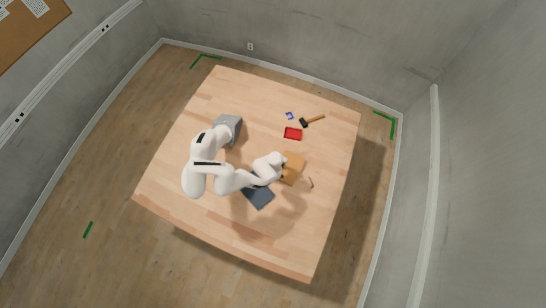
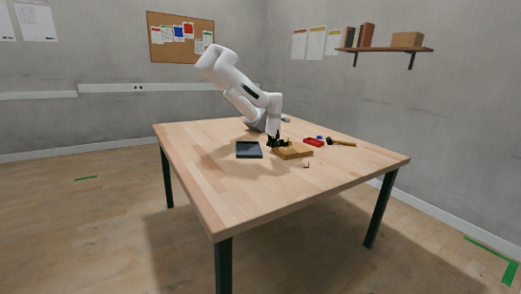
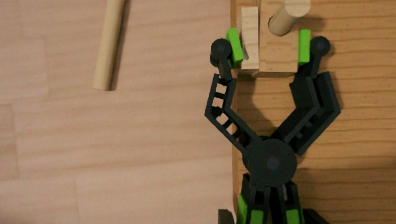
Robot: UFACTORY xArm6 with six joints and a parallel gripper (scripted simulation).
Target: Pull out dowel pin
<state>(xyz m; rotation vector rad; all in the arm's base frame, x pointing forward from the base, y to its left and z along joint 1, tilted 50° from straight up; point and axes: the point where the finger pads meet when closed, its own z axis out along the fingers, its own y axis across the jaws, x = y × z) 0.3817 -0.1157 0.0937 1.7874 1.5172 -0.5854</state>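
My hand is 30 mm short of the dowel pin and 110 mm to the right of it. Round my hand: thin wooden stick: 70 mm behind, 140 mm to the left, 50 mm below; then dark flat tray: 80 mm behind, 110 mm to the right, 40 mm below; then wooden block: 30 mm ahead, 110 mm to the left, 10 mm below.
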